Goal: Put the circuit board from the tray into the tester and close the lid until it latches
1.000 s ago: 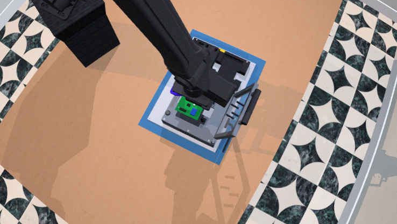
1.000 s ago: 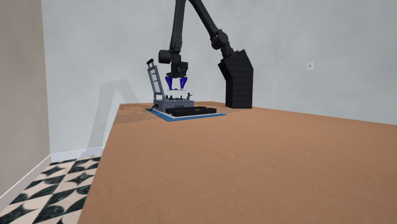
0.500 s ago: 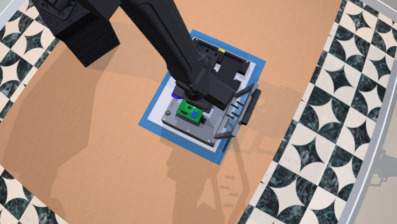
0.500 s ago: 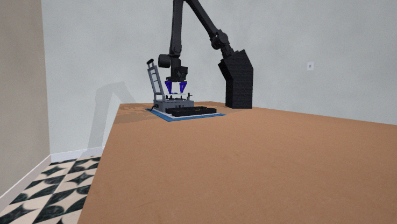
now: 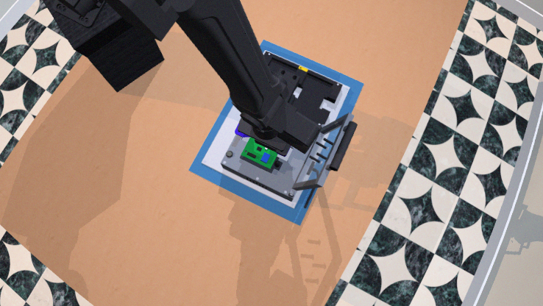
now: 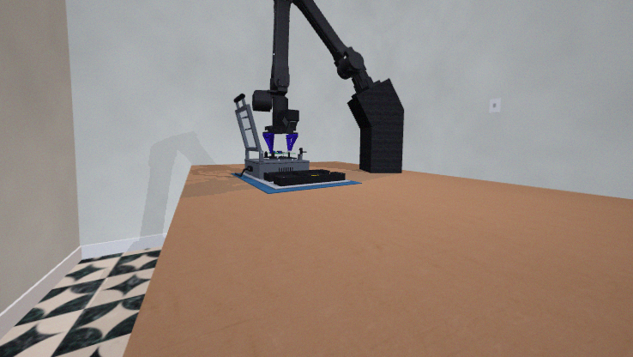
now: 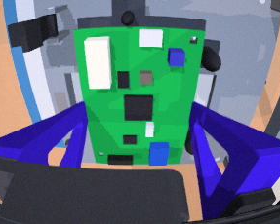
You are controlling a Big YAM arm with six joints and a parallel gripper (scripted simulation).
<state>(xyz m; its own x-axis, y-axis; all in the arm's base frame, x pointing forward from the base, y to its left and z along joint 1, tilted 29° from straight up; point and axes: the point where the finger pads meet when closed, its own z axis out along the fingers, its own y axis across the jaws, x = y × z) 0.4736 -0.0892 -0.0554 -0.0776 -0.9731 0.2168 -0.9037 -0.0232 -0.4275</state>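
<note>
The green circuit board is right at my hand. Also, from my hand: black plate: 10 mm ahead, 10 mm to the left, 20 mm below; then tester: 40 mm ahead, 40 mm to the left, 20 mm above; then dark latch hook: 50 mm behind, 60 mm to the left.
</note>
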